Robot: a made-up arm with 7 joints.
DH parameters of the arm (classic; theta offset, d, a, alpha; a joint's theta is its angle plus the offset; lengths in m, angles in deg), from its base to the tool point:
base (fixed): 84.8 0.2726 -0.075 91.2
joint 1: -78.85 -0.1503 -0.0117 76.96
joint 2: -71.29 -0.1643 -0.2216 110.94
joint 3: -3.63 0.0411 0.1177 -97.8
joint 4: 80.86 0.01 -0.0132 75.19
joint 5: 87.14 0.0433 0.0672 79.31
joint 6: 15.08 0.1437 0.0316 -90
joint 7: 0 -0.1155 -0.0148 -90
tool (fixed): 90 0.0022 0 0
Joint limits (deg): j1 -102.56..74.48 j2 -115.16..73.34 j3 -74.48..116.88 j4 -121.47..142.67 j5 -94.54..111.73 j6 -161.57..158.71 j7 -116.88..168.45
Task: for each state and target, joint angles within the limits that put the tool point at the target. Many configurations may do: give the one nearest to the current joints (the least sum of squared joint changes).
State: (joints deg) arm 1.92 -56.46 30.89 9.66 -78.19 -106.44 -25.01
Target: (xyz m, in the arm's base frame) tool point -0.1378 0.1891 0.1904
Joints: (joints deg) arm -37.87 -67.31 20.37 6.27 -76.74 -91.17 -27.60
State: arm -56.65 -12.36 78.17 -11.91 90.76 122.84 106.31
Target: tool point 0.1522 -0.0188 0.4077
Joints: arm -55.96 -32.82 56.52 2.33 75.81 138.24 107.87
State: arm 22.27 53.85 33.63 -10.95 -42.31 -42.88 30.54
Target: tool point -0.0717 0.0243 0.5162
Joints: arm 38.65 58.89 11.12 5.88 -42.93 -37.46 31.36
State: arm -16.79 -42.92 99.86 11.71 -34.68 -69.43 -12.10
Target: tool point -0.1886 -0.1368 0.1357
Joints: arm -50.05 -98.70 95.48 6.11 -18.08 -52.21 -8.07
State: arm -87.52 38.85 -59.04 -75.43 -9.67 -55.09 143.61
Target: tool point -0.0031 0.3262 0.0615
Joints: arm -56.68 41.85 -74.48 -60.20 -16.87 -56.31 144.42
